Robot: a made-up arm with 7 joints.
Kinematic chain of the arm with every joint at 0, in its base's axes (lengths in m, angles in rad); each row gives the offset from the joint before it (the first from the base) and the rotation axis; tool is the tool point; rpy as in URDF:
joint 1: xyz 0 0 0.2 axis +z
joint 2: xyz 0 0 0 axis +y
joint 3: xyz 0 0 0.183 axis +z
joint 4: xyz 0.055 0 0 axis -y
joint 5: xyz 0.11 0 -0.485 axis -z
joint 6: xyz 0 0 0 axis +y
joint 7: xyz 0.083 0 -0.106 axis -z
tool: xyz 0 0 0 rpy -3.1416 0 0
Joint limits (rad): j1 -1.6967..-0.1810 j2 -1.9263..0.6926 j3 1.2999..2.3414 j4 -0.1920..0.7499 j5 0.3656..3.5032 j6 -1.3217..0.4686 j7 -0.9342..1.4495
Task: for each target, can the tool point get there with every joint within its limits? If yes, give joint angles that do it. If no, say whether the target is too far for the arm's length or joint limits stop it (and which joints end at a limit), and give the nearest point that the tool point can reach.
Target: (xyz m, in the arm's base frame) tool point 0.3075 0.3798 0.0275
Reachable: yes | joints -0.3871 -1.0090 1.9695 0.5582 1.3732 -0.4164 -0.4790
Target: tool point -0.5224 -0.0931 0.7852
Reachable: no: joint limits stop it (at a limit: joint 1, joint 2, joint 3, joint 4) | nearest point -0.0687 -0.2579 0.4097 | short by 0.612 m
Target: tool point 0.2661 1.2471 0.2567
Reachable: no: too far | nearest point 0.1268 0.5944 0.2270 | short by 0.668 m
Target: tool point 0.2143 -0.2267 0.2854
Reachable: yes | joints -1.1600 -1.5910 2.0976 -0.1199 2.0023 -0.9803 0.9281
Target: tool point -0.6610 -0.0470 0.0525
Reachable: no: joint limits stop it (at a limit: joint 1, joint 2, joint 3, joint 5) | nearest point -0.3251 0.1387 -0.0251 | short by 0.392 m
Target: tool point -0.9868 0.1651 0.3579
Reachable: no: too far | nearest point -0.3672 0.3543 0.1762 | short by 0.673 m
